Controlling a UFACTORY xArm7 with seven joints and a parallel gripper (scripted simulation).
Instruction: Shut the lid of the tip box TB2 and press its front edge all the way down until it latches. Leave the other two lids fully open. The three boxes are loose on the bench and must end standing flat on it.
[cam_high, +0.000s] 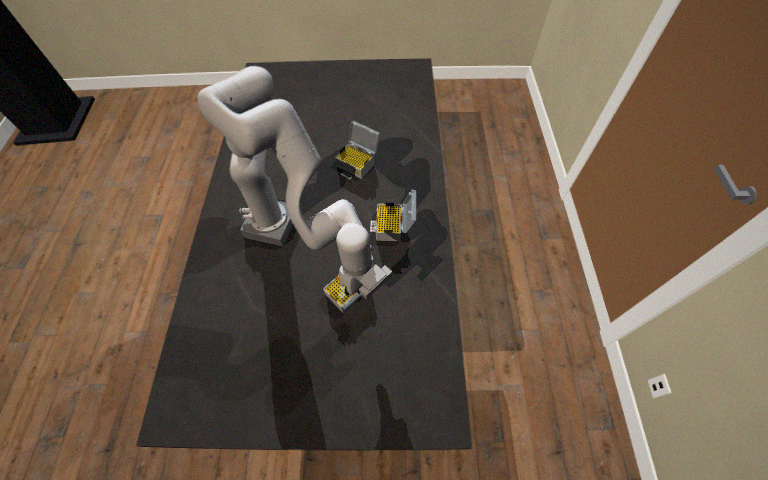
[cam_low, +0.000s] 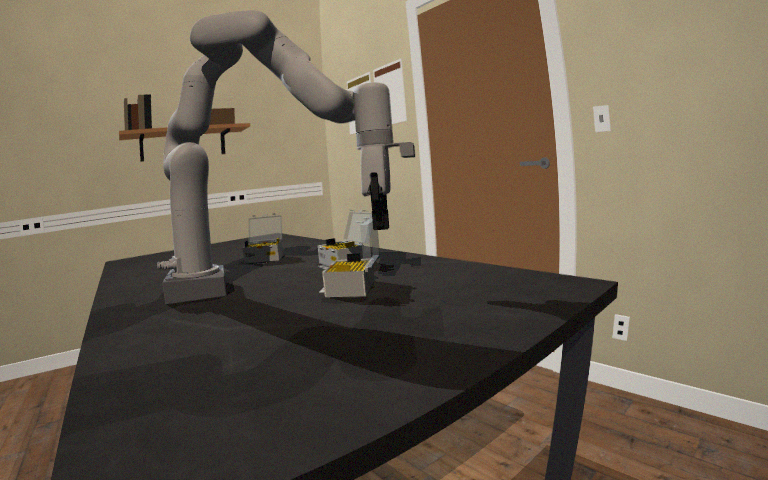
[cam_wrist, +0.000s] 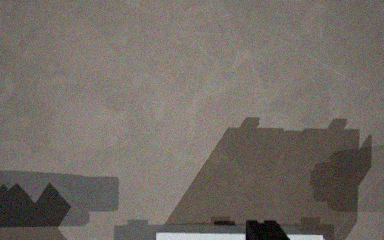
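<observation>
The lid lies 40 mm below my hand, 20 mm to the left of it and 20 mm behind it. Also, from my hand: tip box 80 mm below, 50 mm to the left, 50 mm behind; label tab 140 mm below, 100 mm to the left, 90 mm behind.
</observation>
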